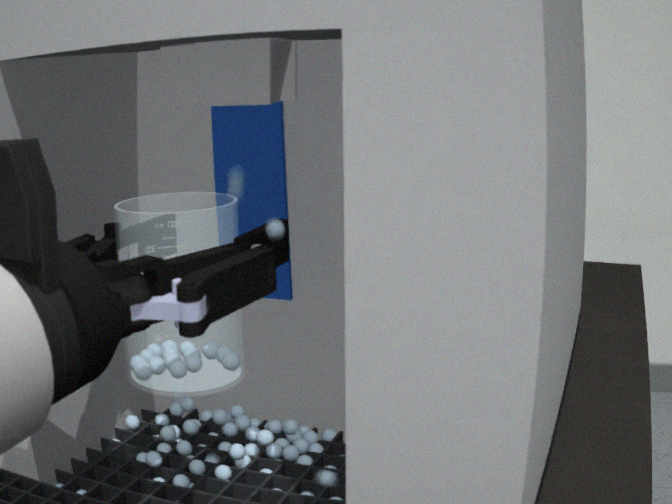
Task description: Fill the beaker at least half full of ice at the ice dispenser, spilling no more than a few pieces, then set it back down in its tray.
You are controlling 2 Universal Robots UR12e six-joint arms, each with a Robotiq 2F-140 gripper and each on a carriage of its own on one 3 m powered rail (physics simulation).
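My left gripper (pixel 265 253) is shut on the clear beaker (pixel 184 325), its dark fingers around the beaker's middle. The beaker is upright, above the black drip grate (pixel 116 453) inside the ice dispenser (pixel 439 217). A low layer of round ice pieces (pixel 172 358) lies in the beaker's bottom. The blue panel (pixel 249 141) is behind the beaker and fingertips; whether they touch it I cannot tell. A blurred ice piece (pixel 236 181) is in the air by the beaker's right rim, and another ice piece (pixel 275 228) is outside it, at the fingertips. The right gripper and the tray do not show.
Several spilled ice pieces (pixel 237 450) lie on and in the grate below the beaker, and one blurred piece (pixel 327 476) is at the grate's right. The alcove's right side wall stands close to the fingertips. A dark counter (pixel 607 347) extends at the right, beyond the dispenser.
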